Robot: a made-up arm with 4 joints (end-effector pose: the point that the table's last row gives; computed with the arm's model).
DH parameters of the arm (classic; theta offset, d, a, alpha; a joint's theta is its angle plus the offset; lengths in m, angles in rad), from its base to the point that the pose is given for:
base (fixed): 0 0 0 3.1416
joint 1: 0.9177 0 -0.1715 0
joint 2: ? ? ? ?
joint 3: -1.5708 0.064 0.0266 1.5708
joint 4: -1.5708 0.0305 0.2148 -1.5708
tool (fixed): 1.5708 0.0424 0 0
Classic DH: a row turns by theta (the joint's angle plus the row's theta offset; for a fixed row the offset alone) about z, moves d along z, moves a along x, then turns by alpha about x.
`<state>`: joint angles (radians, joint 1 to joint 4).
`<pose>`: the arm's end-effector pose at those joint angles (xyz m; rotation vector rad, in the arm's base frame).
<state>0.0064 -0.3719 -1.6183 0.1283</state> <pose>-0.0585 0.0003 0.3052 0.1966 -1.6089 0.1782</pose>
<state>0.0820 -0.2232 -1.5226 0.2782</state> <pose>-0.1140 0.0090 0.3158 -0.1147 -1.5209 -0.0990</pose>
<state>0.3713 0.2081 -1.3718 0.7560</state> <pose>-0.1820 0.1771 0.3508 -1.0150 -1.1084 -0.9865</pose>
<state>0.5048 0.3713 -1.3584 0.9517</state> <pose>-0.1350 0.2604 0.3581 -1.3509 -0.8557 -1.3372</pose>
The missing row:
joint 2: -0.9177 -0.3402 0.0876 1.5708
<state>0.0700 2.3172 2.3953 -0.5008</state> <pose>-0.2543 0.1916 0.3898 -2.6013 -0.7407 1.2330</pose>
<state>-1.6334 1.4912 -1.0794 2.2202</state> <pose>-0.2394 0.1017 0.3945 -1.8865 -0.7102 -1.0864</pose>
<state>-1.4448 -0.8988 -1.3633 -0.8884</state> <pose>-0.2077 0.1242 0.2870 2.0248 0.2677 2.3264</pose>
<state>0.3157 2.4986 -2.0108 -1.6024</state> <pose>-0.3052 0.0475 0.3933 -1.1703 -1.0760 -0.6090</pose>
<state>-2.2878 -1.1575 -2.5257 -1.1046</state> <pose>-0.2432 -0.1598 0.4419 -1.8544 -0.6673 -0.4278</pose>
